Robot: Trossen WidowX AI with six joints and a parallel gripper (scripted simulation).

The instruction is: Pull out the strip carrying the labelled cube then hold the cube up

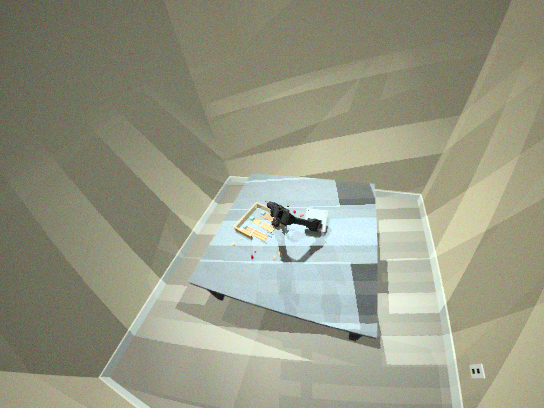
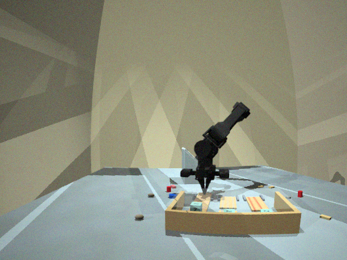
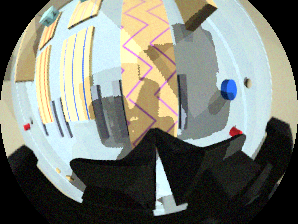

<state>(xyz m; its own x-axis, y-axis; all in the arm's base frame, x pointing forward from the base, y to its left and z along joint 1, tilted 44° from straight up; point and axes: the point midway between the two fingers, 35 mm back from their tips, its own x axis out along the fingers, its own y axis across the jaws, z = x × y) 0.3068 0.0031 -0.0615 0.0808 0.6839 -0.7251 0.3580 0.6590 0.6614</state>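
My gripper tip is now 9 cm short of the strip and 3 cm to the left of it. Round my gripper tip: blue disc (12 cm to the right).
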